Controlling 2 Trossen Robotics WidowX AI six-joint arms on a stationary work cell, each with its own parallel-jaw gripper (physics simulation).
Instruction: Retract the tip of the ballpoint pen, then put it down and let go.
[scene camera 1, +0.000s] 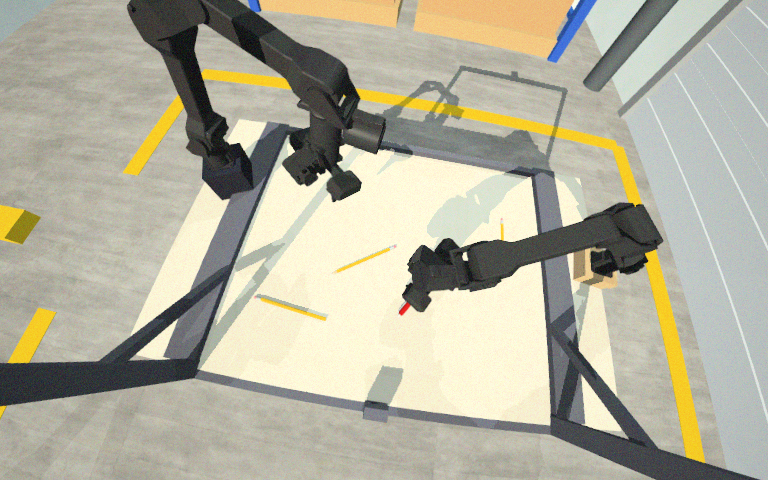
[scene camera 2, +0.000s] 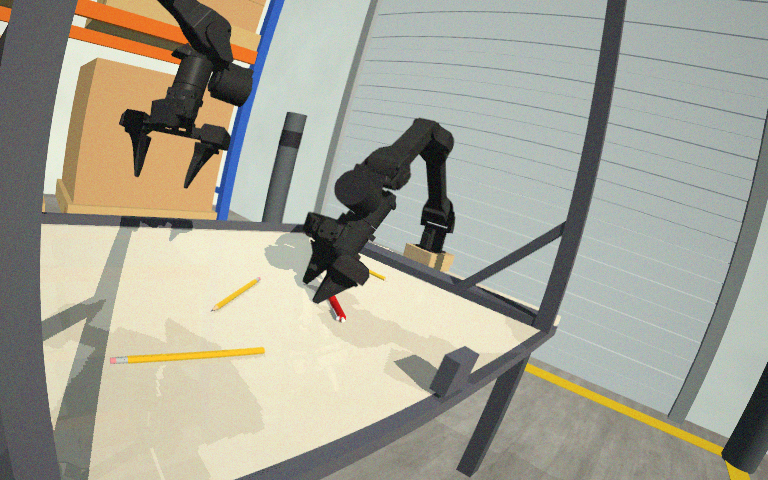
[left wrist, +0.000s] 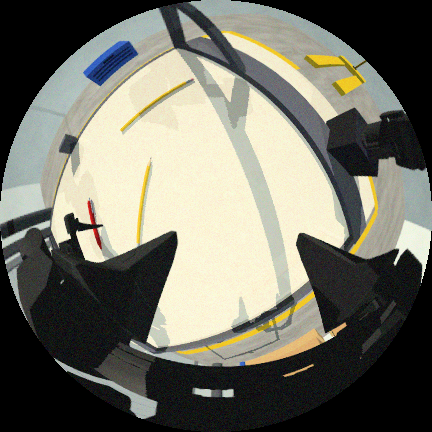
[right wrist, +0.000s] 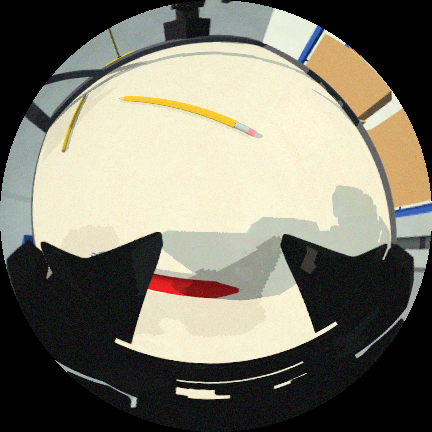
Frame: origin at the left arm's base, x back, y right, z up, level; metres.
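Seen in the pictures: left gripper, fingertip midpoint: (scene camera 1: 323, 187) (scene camera 2: 160, 182) (left wrist: 240, 238); right gripper, fingertip midpoint: (scene camera 2: 309, 292) (left wrist: 108, 243) (right wrist: 224, 240); left arm's base at its link origin: (scene camera 1: 221, 159) (left wrist: 368, 140); right arm's base at its link origin: (scene camera 1: 601, 264) (scene camera 2: 430, 249).
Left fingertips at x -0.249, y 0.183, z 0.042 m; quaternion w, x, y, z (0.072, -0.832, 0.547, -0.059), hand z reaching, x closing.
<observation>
Pixels of each thing's top centre, then the offset from my left fingertips to it.
- red pen at its top centre: (scene camera 2: 334, 299) (scene camera 1: 415, 295) (left wrist: 91, 224) dx -0.163, dy +0.275, dz -0.135 m
- yellow pencil at its top centre: (right wrist: 165, 99) (scene camera 2: 238, 290) (left wrist: 139, 206) (scene camera 1: 364, 259) dx -0.062, dy +0.148, dz -0.139 m
- second pencil at its top centre: (scene camera 2: 191, 353) (left wrist: 153, 100) (right wrist: 73, 114) (scene camera 1: 289, 307) dx +0.146, dy +0.225, dz -0.141 m
- third pencil at its top centre: (scene camera 2: 355, 263) (scene camera 1: 503, 246) dx -0.458, dy +0.210, dz -0.141 m
The red pen (scene camera 1: 403, 309) (scene camera 2: 336, 307) (left wrist: 94, 226) lies on the pale table top, its white end toward the front in scene camera 2. In the right wrist view the pen (right wrist: 200, 287) shows partly in the gap between the fingers; its tapered end is in shadow, and I cannot tell whether a writing point sticks out. The rest is hidden behind the finger at the left of that view. My right gripper (scene camera 2: 312, 290) (right wrist: 224, 240) is open and empty, low over the pen. My left gripper (scene camera 2: 161, 181) (left wrist: 240, 238) is open and empty, high above the table's far left part.
A yellow pencil (scene camera 1: 365, 259) (scene camera 2: 236, 294) (left wrist: 144, 202) (right wrist: 180, 106) lies left of the pen in scene camera 1. A second pencil (scene camera 1: 291, 307) (scene camera 2: 195, 355) lies nearer the front left. A third pencil (scene camera 1: 501, 229) (scene camera 2: 377, 275) is partly hidden behind the right arm. Dark frame bars (scene camera 1: 453, 417) edge the table.
</observation>
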